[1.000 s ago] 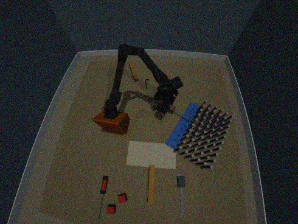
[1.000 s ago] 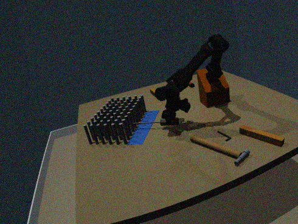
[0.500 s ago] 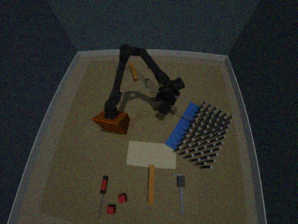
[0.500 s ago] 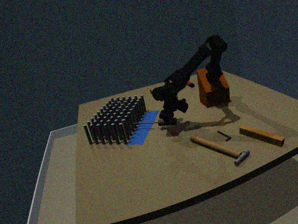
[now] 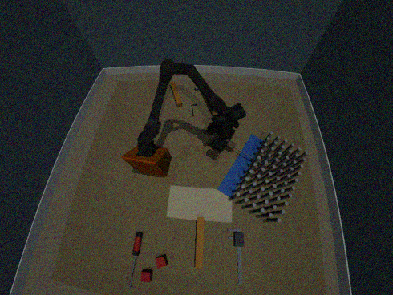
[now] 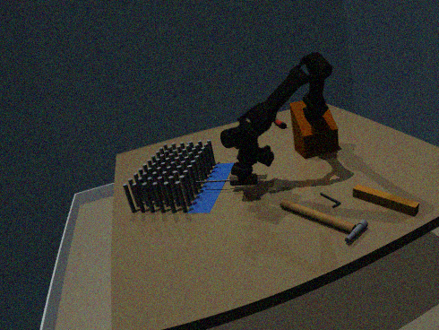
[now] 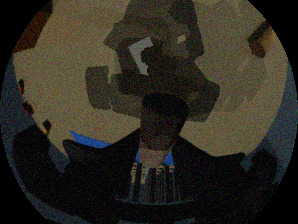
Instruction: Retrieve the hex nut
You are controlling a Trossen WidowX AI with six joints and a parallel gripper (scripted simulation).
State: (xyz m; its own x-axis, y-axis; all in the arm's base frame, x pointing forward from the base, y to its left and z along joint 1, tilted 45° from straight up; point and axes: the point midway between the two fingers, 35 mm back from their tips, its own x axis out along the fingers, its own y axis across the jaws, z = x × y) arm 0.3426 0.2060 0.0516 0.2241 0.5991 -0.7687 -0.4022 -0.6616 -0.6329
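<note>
My gripper tip is 100 mm short of the blue taped strip, 90 mm to the left of it and 30 mm above it. The rest, counted from my gripper tip: hook tool (90 mm ahead, 40 mm to the right); then hex key (230 mm behind, 230 mm to the left, 20 mm below).
</note>
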